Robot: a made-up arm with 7 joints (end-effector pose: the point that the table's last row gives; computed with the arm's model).
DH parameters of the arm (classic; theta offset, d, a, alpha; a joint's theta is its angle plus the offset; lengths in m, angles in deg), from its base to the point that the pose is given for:
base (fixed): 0 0 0 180
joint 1: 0 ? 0 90
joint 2: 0 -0.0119 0 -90
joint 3: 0 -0.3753 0 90
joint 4: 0 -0.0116 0 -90
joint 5: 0 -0.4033 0 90
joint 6: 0 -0.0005 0 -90
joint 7: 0 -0.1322 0 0
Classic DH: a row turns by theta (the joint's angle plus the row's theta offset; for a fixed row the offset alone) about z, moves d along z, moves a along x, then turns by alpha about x.
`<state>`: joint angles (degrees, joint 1 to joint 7).
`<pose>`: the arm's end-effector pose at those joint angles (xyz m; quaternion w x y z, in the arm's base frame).
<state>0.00 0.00 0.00 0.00 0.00 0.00 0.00</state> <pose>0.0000 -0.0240 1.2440 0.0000 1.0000 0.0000 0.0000</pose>
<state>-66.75 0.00 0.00 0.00 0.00 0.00 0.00</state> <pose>0.0221 -0.0095 1.2440 0.0000 0.8351 0.5501 0.0000</pose>
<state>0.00 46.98 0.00 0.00 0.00 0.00 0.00</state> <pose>0.6659 -0.0240 0.9546 0.0000 0.9171 0.0000 -0.3986</pose>
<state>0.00 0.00 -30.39 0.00 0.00 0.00 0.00</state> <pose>0.0061 -0.0223 1.2440 0.0000 0.9650 0.2621 0.0000</pose>
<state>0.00 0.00 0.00 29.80 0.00 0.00 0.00</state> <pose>0.2661 -0.0240 1.1732 0.0000 0.9664 0.0000 -0.2571</pose>
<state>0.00 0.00 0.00 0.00 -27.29 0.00 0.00</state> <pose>0.0002 -0.0239 1.2440 0.0000 0.9718 0.2359 0.0000</pose>
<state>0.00 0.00 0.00 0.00 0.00 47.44 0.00</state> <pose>0.0974 -0.0240 1.2012 0.0000 0.9155 0.0000 -0.4023</pose>
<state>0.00 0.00 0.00 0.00 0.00 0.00 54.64</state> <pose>0.0000 -0.0240 1.2440 0.0000 0.8885 -0.4590 0.0000</pose>
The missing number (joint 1, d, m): -0.3332
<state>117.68 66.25 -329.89 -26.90 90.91 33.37 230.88</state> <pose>-0.2795 -0.6028 0.8925 0.2670 -0.5442 0.7950 -0.0243</pose>
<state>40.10 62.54 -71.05 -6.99 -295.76 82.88 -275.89</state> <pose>0.5543 -0.5312 0.5910 0.3121 0.2093 -0.2493 -0.8925</pose>
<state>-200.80 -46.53 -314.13 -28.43 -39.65 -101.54 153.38</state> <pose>0.6509 0.1256 0.6027 0.2217 -0.0729 -0.0651 0.9702</pose>
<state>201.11 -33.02 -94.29 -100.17 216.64 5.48 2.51</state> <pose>0.2969 0.4587 0.5840 0.5176 0.5122 0.3695 -0.5773</pose>
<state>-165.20 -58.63 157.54 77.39 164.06 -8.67 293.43</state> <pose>0.6891 0.0324 0.1633 0.6541 0.3397 -0.1327 -0.6627</pose>
